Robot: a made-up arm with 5 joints.
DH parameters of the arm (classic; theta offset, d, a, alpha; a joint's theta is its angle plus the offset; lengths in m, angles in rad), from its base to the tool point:
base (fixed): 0.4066 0 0.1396 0
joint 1: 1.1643 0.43 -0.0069 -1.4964
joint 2: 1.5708 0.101 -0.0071 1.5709
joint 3: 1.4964 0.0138 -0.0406 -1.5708
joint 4: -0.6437 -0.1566 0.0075 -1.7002
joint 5: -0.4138 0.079 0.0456 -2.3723
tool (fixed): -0.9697 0.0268 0 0
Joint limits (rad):
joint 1: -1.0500..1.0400
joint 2: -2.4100..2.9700
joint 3: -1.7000..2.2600
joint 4: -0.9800..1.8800
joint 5: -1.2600..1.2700
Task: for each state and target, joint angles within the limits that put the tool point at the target. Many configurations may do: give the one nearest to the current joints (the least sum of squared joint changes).
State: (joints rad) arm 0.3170 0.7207 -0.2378 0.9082 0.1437
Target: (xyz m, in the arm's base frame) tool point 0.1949 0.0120 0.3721
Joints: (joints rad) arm 0.5641 0.2929 -1.0759 0.6495 -0.0917
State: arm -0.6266 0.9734 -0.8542 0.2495 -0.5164
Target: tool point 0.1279 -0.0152 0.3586
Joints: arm -0.2580 0.6968 -1.0720 0.0109 -0.1849
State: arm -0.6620 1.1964 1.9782 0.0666 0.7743
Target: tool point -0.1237 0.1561 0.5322
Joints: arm -0.1519 0.8769 2.0515 0.2465 0.7076
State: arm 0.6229 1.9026 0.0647 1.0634 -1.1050
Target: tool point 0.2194 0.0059 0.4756
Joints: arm 1.0400 1.5309 -0.1536 1.6117 -1.0161
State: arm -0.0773 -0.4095 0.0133 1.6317 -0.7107
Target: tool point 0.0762 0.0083 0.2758
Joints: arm 0.1636 -0.2103 0.1708 1.7167 -0.2838
